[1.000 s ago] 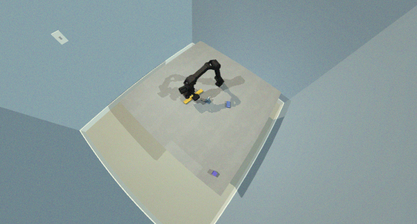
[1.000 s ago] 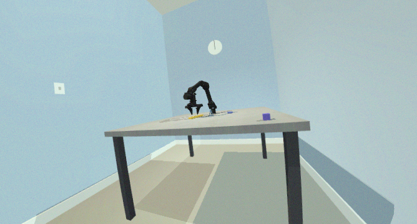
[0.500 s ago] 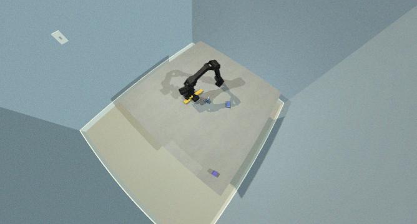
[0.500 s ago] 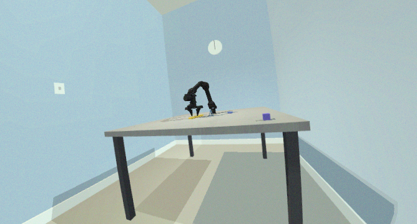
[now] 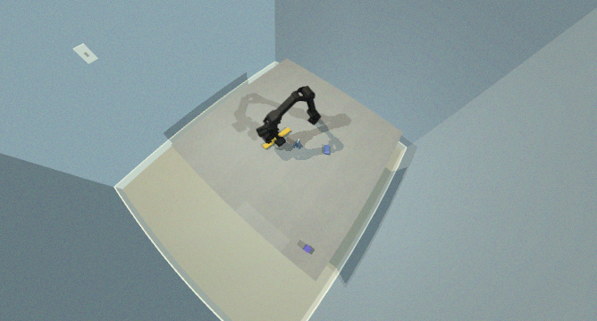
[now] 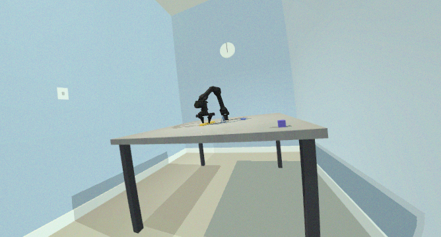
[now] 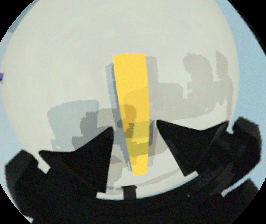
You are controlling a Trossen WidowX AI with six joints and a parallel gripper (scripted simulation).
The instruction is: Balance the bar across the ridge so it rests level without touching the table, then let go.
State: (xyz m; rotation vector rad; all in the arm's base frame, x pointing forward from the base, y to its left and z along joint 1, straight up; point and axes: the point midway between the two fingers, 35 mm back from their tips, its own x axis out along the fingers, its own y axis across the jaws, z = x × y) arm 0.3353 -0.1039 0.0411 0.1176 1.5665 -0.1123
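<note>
My gripper tip is 30 mm past the yellow bar. The rest, counted from my gripper tip: blue block 330 mm to the left, 190 mm behind; purple cube 600 mm to the left, 400 mm ahead, 10 mm above.
</note>
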